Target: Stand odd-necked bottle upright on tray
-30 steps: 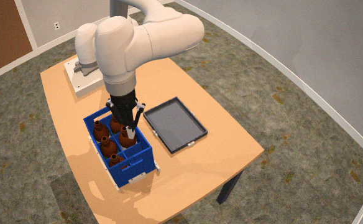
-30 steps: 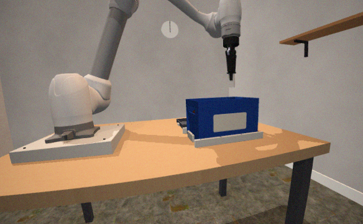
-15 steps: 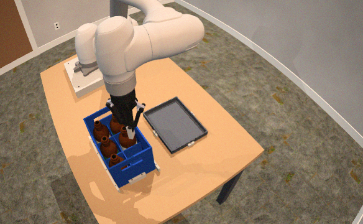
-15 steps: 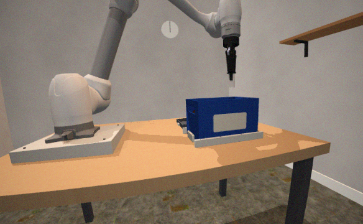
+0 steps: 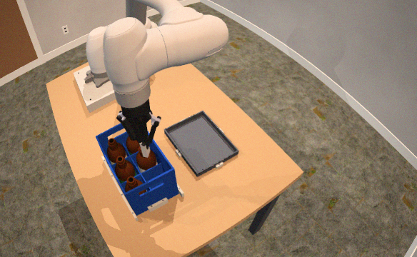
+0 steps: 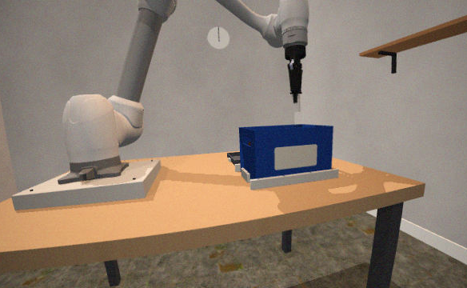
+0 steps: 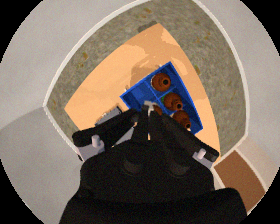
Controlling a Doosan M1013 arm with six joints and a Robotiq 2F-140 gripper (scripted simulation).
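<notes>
Right now my hand is 17 cm above the bottle, 9 cm past it and 7 cm to the left of it. From my hand the other things lie so: blue crate 18 cm below, 8 cm behind, 2 cm to the right; then dark tray 26 cm to the left, 25 cm below, 5 cm behind.
</notes>
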